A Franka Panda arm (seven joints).
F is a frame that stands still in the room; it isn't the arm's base.
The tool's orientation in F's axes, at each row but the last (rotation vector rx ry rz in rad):
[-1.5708, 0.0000, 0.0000]
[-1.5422, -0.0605, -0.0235]
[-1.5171, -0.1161, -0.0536]
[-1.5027, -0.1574, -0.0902]
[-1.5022, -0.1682, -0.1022]
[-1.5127, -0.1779, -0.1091]
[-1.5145, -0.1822, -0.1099]
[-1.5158, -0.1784, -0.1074]
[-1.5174, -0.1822, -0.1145]
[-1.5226, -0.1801, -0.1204]
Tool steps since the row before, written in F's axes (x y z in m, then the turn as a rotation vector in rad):
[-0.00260, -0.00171, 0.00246, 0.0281, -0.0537, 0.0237]
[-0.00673, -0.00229, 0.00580, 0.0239, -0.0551, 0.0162]
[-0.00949, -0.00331, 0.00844, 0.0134, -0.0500, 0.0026]
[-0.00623, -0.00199, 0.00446, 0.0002, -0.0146, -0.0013]
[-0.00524, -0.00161, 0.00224, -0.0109, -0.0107, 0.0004]
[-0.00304, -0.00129, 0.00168, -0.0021, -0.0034, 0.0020]
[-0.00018, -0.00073, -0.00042, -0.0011, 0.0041, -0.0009]
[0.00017, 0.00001, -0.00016, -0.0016, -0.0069, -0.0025]
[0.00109, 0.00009, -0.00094, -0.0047, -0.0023, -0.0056]
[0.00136, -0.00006, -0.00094, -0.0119, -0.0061, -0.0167]
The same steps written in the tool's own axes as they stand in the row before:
[-0.00260, -0.00246, -0.00171, 0.0281, -0.0237, -0.0537]
[-0.00646, -0.00621, -0.00197, 0.0235, -0.0165, -0.0552]
[-0.00862, -0.00958, -0.00248, 0.0117, -0.0038, -0.0503]
[-0.00551, -0.00551, -0.00141, -0.0006, 0.0003, -0.0146]
[-0.00483, -0.00321, -0.00122, -0.0110, -0.0030, -0.0101]
[-0.00273, -0.00227, -0.00106, -0.0018, -0.0025, -0.0032]
[-0.00029, 0.00034, -0.00074, -0.0011, 0.0009, 0.0041]
[0.00014, 0.00019, -0.00001, -0.0023, 0.0018, -0.0069]
[0.00089, 0.00113, 0.00000, -0.0058, 0.0045, -0.0023]
[0.00115, 0.00118, -0.00015, -0.0151, 0.0138, -0.0062]

